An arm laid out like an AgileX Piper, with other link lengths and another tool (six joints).
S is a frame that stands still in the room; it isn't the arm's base.
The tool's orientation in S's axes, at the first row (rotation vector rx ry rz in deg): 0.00 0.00 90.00
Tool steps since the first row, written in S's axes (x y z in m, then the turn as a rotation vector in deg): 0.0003 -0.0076 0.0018 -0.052 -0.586 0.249; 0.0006 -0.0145 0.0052 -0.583 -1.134 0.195; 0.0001 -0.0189 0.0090 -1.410 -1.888 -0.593; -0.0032 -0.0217 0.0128 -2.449 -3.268 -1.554
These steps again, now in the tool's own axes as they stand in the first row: -0.0076 -0.0003 0.0018 -0.586 0.052 0.249; -0.0145 -0.0006 0.0052 -1.134 0.583 0.195; -0.0189 -0.0001 0.0090 -1.888 1.410 -0.593; -0.0217 0.0032 0.0128 -3.268 2.449 -1.554
